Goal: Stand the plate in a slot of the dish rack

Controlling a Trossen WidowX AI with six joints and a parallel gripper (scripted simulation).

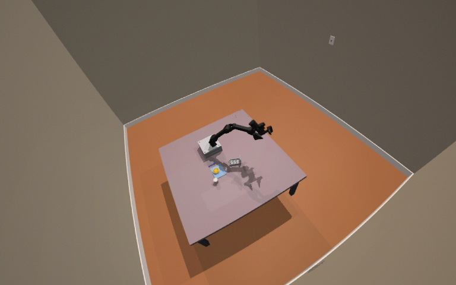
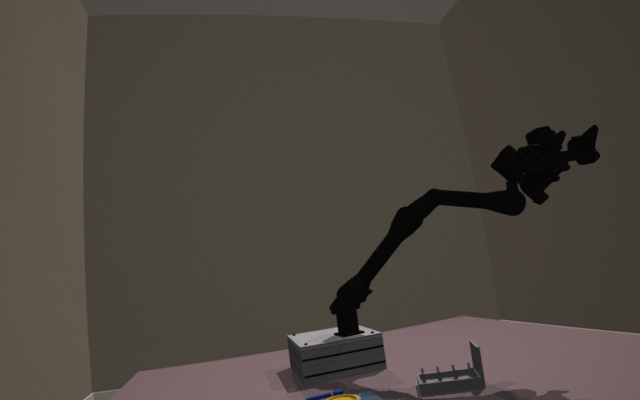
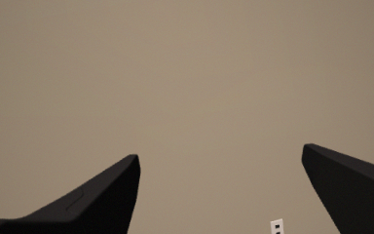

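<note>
My gripper tip is 30 cm past the plate, 45 cm to the left of it and 45 cm above it. The rest, counted from my gripper tip: grey dish rack 26 cm behind, 22 cm to the right, 44 cm below; small white cup 20 cm behind, 52 cm to the right, 44 cm below; blue mat 29 cm behind, 43 cm to the right, 47 cm below.
</note>
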